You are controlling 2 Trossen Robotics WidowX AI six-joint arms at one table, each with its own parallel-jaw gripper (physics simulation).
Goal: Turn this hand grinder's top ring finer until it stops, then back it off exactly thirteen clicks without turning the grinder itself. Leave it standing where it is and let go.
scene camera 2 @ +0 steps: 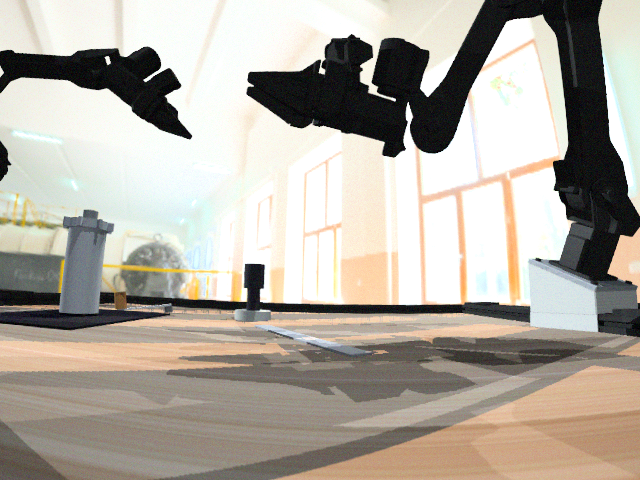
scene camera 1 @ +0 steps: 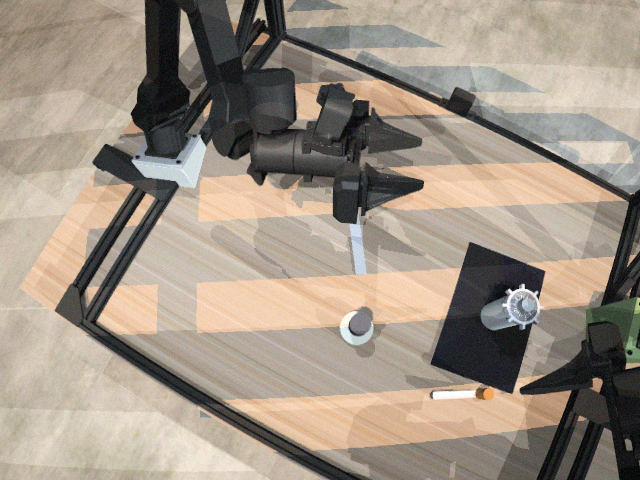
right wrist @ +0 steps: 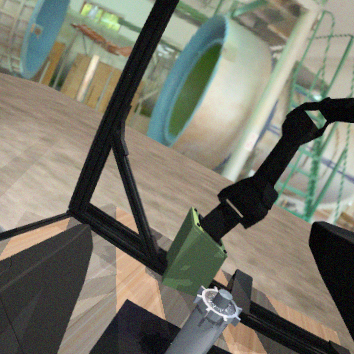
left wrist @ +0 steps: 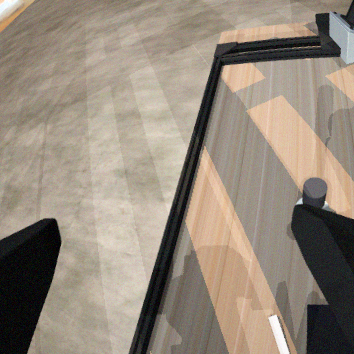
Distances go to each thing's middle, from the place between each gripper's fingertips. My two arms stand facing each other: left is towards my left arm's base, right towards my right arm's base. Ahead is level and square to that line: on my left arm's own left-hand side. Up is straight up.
Scene:
I see my right gripper 7 cm to the left of the flat strip (scene camera 2: 345, 350) and 29 cm above it. From my right hand the other things lie so: mat (scene camera 1: 466, 347): 7 cm ahead, 23 cm to the left, 29 cm below; then hand grinder (scene camera 2: 81, 282): 7 cm ahead, 23 cm to the left, 22 cm below; then dark knob on white base (scene camera 2: 254, 274): 19 cm ahead, 1 cm to the left, 25 cm below.
My left gripper is now 190 mm past the hand grinder, 50 mm to the right of it and 290 mm above it. From my left hand the other things lie so: flat strip: 260 mm behind, 250 mm to the right, 360 mm below; then mat: 190 mm behind, 50 mm to the left, 360 mm below; then dark knob on white base: 80 mm behind, 170 mm to the right, 320 mm below.

